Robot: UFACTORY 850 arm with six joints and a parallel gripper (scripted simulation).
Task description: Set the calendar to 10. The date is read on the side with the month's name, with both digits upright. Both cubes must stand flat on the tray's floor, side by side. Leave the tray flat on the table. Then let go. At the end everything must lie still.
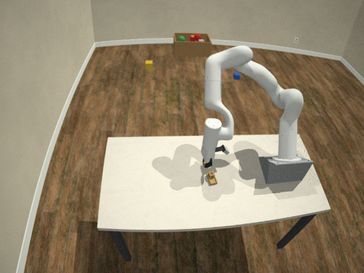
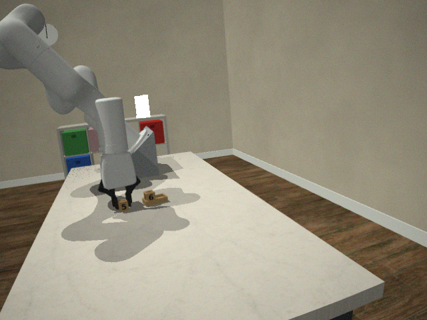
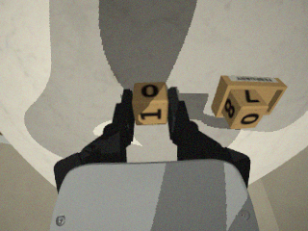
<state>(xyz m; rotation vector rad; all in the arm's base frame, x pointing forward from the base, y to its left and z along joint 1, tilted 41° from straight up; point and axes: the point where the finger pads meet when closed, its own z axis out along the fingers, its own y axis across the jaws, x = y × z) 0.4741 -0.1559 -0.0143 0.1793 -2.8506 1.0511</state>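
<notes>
Now: the cube 1 cm behind my hand and 9 cm to the left of it. Also, from my hand: wooden tray 2 cm behind, 11 cm to the left, 2 cm below.
</notes>
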